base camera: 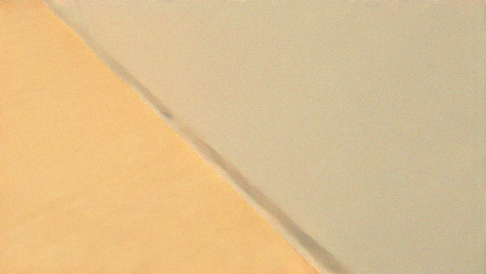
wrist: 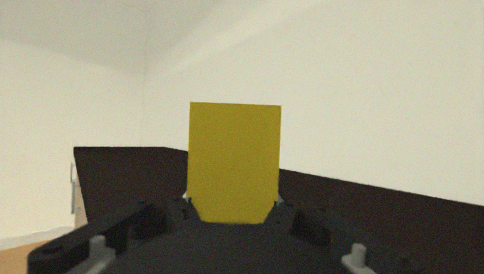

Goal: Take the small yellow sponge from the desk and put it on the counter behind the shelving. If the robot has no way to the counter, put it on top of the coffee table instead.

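Frame: origin at the arm's base, x ahead, y left, z up, level; metres.
Where they show: gripper, fingertip midpoint: (wrist: 232,197).
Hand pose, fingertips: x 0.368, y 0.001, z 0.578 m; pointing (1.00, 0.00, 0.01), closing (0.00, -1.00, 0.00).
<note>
Each offset is from my fingertips to the centre of the thing. "spot": to the spot under its first point. Level surfaces: height alone.
The yellow sponge {dx -0.014, dy +0.000, dz +0.026 m} (wrist: 234,160) stands upright between the fingertips in the middle of the wrist view. My gripper (wrist: 232,197) is shut on the sponge. Behind and below them in the wrist view is the dark top of the counter {dz -0.064 m} (wrist: 130,175), which runs from the left to the right edge of the view. The height of the sponge over the counter top cannot be told. The desk, the shelving and the coffee table do not show in these views.
A pale wall (base camera: 325,100) (wrist: 380,100) rises behind the counter. Handles {spot: dx +0.638, dy +0.659, dz -0.223 m} (wrist: 73,195) show at the counter's left end. The orange-tan floor {dz -0.974 m} (base camera: 90,175) (wrist: 25,257) meets the wall along a pale baseboard (base camera: 240,192), which runs diagonally through the base camera view.
</note>
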